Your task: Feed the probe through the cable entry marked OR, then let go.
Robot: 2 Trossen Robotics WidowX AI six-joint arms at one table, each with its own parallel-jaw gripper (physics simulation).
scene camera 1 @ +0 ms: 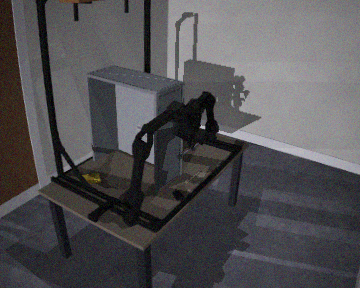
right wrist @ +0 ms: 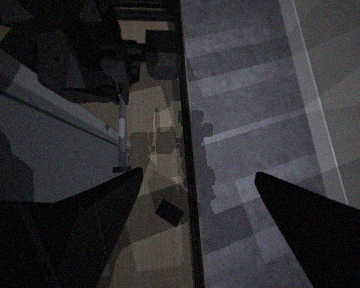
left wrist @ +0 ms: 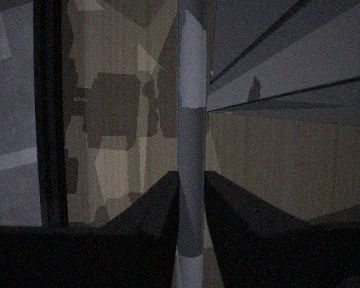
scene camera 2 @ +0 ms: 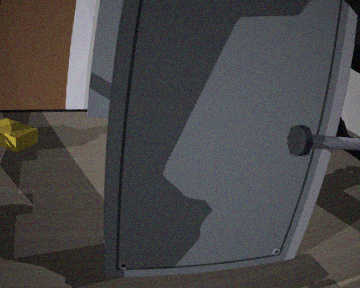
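Where they show: left gripper, fingertip midpoint: (scene camera 1: 190, 149) (right wrist: 123, 103) (left wrist: 190, 180); right gripper, fingertip midpoint: (scene camera 1: 194, 142) (right wrist: 198, 174); left arm's base, link origin: (scene camera 1: 211, 138); right arm's base, link origin: (scene camera 1: 131, 218).
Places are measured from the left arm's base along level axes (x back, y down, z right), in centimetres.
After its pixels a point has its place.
Observation:
The probe (scene camera 1: 189, 149) @[x -47.6, y -15.0, z -2.8 cm] (scene camera 2: 340, 142) @[x -52.7, y -15.0, z -2.3 cm] (left wrist: 192, 75) @[x -50.3, y -15.2, z -2.1 cm] (right wrist: 122, 120) @[x -49.5, y -15.2, z -2.4 cm] is a pale grey rod with a dark, blunt, many-sided end. My left gripper (left wrist: 190, 180) @[x -46.1, y -14.5, z -2.7 cm] is shut on it. In scene camera 2 the dark end stands in front of the side panel of the grey cabinet (scene camera 1: 105, 72) @[x -53.2, y -54.6, z 47.8 cm] (scene camera 2: 240, 100) @[x -61.0, y -16.9, z 3.4 cm] (left wrist: 310, 65) (right wrist: 65, 145) @[x -54.3, y -22.3, z 1.9 cm]; I cannot tell the gap between them. The cable entry marked OR does not show in any view. My right gripper (right wrist: 198, 174) @[x -59.9, y -26.7, z -10.5 cm] is open and empty, with the probe beyond its left finger in the right wrist view. In scene camera 1 the two arms overlap, which hides detail.
A small black block (scene camera 1: 178, 194) @[x -70.1, y 0.3, z -6.7 cm] (right wrist: 170, 212) @[x -69.7, y 0.3, z -6.6 cm] lies on the table near its front edge. A yellow block (scene camera 1: 91, 178) @[x -80.3, y -0.8, z 42.8 cm] (scene camera 2: 17, 136) @[x -77.7, y -0.8, z 39.1 cm] lies at the cabinet's far side, left in the picture. A black rail (left wrist: 50, 125) @[x -50.0, y -0.1, z -14.9 cm] (right wrist: 189, 125) @[x -48.1, y -0.1, z -16.5 cm] runs along the table edge. Patchy shadows cover the table.

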